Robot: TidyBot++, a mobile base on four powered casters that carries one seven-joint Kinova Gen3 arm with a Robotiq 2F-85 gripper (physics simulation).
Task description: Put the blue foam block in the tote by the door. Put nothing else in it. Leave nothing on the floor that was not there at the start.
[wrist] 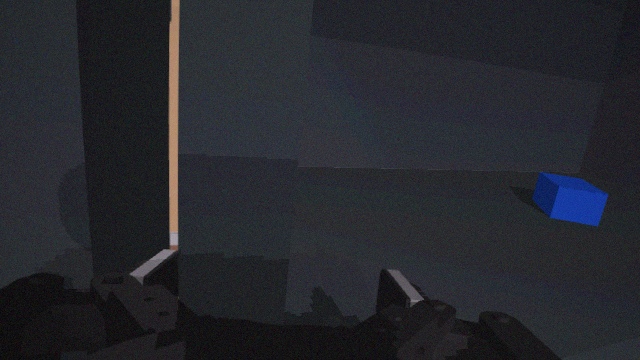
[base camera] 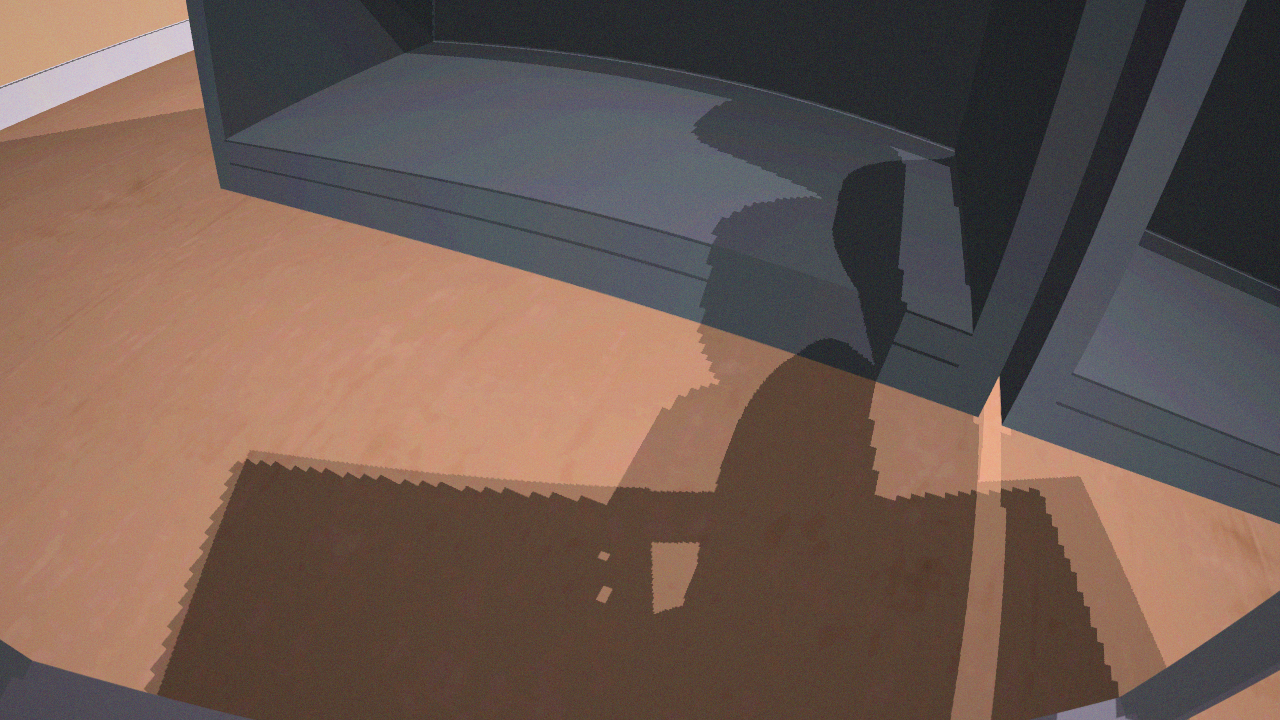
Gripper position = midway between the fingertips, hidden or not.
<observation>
my gripper: wrist 281, 282; not seen in the base camera view (out of frame)
blue foam block: wrist 566, 198; not seen in the base camera view (out of frame)
</observation>
